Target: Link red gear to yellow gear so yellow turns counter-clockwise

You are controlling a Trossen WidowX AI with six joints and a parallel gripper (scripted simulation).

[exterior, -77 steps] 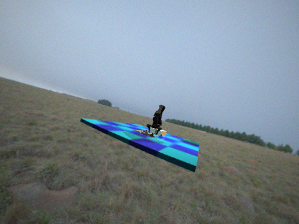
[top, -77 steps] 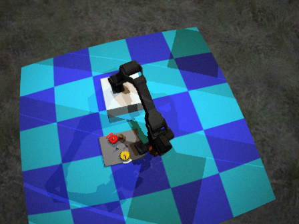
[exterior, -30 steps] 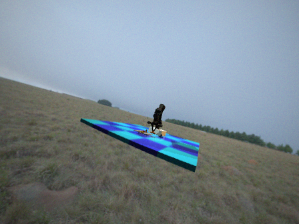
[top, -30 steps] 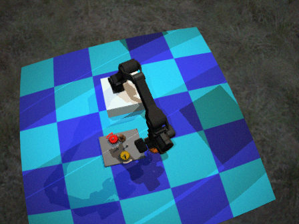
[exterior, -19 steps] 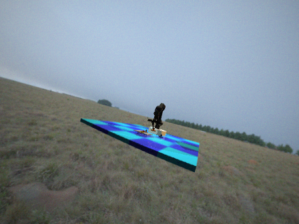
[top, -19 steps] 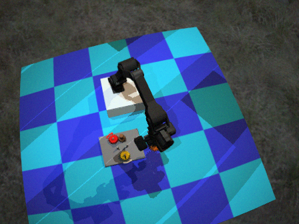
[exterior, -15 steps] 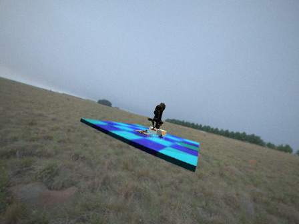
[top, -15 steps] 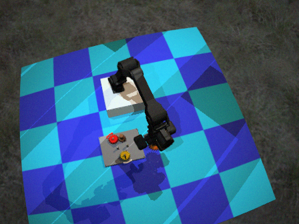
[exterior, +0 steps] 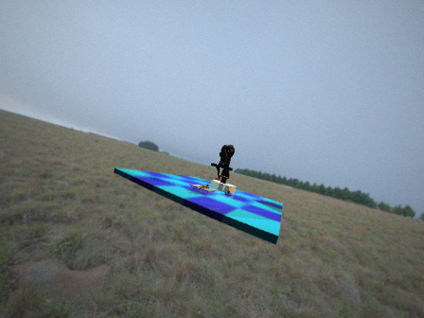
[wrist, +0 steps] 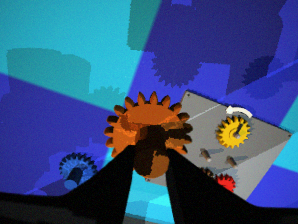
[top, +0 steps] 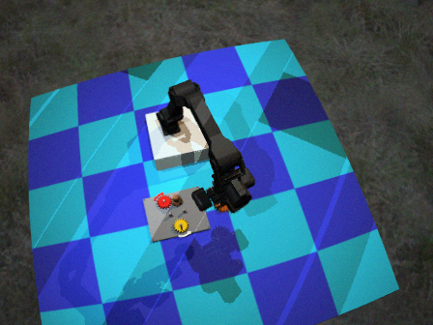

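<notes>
The red gear is 18 cm to the right of my gripper tip, 14 cm below it and 12 cm behind it. Round my gripper tip: orange gear 1 cm below; dark blue gear 16 cm behind, 14 cm below, 7 cm to the left; white arrow 15 cm to the right, 14 cm below, 2 cm ahead.
</notes>
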